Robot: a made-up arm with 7 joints.
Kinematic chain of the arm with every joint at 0, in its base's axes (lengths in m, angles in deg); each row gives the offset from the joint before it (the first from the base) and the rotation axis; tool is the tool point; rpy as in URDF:
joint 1: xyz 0 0 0.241 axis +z
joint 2: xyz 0 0 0 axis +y
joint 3: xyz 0 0 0.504 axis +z
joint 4: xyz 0.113 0 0 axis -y
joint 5: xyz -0.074 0 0.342 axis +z
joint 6: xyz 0 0 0 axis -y
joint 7: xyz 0.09 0 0 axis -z
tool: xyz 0 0 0 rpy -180 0 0
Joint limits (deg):
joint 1: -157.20..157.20
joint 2: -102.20..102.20
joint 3: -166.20..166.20
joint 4: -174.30..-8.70
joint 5: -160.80..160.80
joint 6: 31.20..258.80
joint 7: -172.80..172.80
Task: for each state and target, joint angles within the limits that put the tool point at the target. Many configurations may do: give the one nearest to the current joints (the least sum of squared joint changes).
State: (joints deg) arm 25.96 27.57 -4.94 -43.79 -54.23 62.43 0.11
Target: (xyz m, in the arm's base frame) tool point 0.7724 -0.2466 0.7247
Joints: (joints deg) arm -10.44 41.80 -16.27 -32.86 -56.74 73.95 0.11
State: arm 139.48 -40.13 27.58 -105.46 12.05 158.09 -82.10
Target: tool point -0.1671 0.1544 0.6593
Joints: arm 128.65 -33.15 8.08 -153.61 18.11 152.64 -82.10
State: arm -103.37 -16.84 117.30 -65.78 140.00 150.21 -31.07
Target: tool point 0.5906 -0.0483 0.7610
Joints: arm -131.22 -22.62 110.38 -76.02 139.79 145.57 -31.07
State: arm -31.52 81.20 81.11 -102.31 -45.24 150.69 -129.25
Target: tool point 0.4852 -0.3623 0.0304
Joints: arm -80.91 80.59 50.00 -124.43 -46.01 152.72 -129.25
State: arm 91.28 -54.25 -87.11 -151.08 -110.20 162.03 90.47
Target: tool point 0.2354 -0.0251 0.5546
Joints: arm 89.53 -53.03 -59.33 -151.91 -108.72 167.85 90.47
